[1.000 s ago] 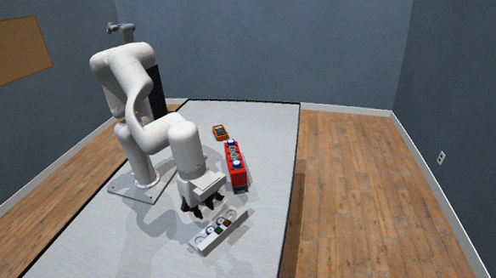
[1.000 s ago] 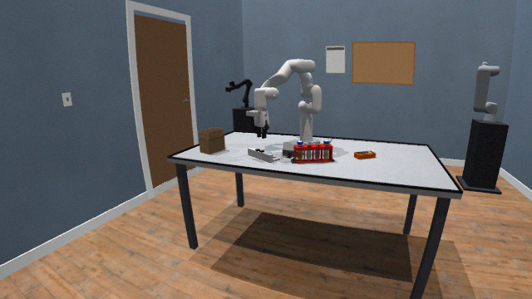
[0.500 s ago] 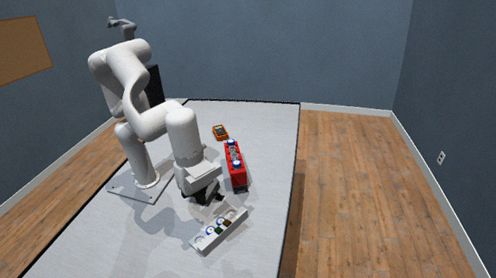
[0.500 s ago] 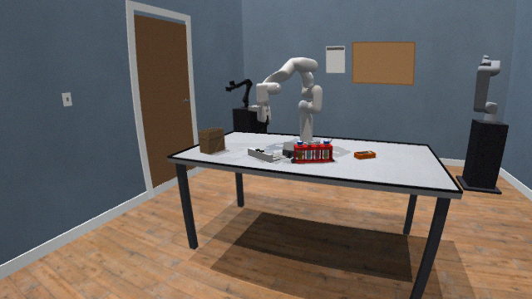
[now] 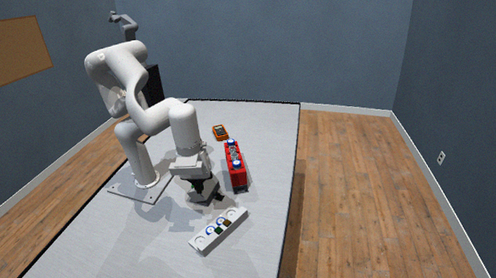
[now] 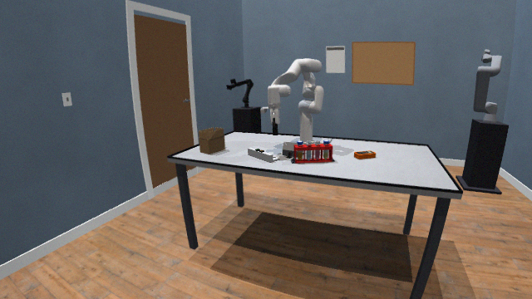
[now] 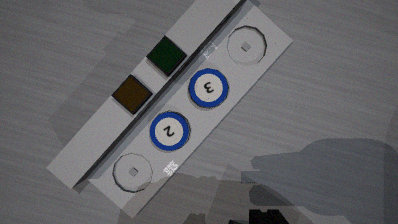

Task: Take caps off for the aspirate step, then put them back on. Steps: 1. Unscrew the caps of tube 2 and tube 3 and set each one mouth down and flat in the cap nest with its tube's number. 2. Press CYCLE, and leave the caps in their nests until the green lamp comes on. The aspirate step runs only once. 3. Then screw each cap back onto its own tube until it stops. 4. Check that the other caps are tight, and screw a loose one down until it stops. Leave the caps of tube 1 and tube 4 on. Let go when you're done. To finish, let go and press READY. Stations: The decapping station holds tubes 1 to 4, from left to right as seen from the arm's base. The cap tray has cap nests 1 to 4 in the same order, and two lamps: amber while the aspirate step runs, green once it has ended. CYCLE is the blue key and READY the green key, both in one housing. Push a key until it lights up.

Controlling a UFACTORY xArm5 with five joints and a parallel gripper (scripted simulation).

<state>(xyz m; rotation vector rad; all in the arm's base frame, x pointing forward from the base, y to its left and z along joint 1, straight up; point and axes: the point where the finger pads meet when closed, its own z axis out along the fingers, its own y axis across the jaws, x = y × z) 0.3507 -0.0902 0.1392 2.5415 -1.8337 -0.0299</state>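
Now: hand 80 mm past the blue key, 120 mm to the right of it and 90 mm above it. Also, from my hand: grey key housing 60 mm behind, 100 mm to the left, 100 mm below; then blue-rimmed cap 70 mm ahead, 20 mm to the right, 140 mm below; then green key 80 mm behind, 80 mm to the left, 90 mm below.
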